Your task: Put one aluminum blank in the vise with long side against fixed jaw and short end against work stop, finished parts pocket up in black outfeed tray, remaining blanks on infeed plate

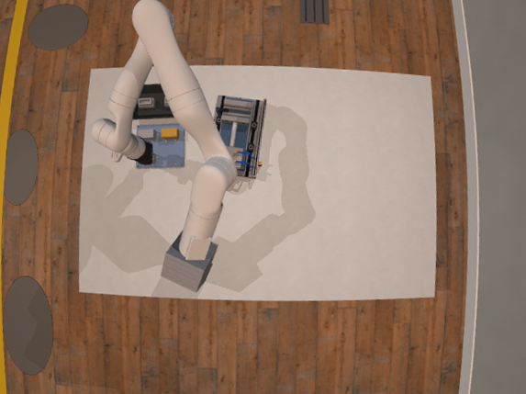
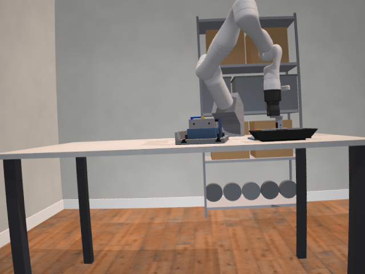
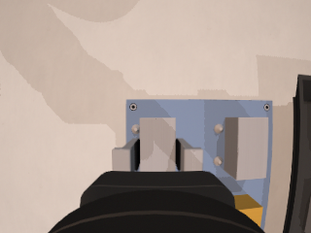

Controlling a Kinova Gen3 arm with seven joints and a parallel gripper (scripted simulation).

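My hand is 3 cm above the gray aluminum blank. The rest, counted from my hand: yellow brass blank (5 cm ahead, 12 cm to the right, 3 cm below); vise (6 cm behind, 34 cm to the right, 1 cm below); blue infeed plate (3 cm ahead, 6 cm to the right, 5 cm below).
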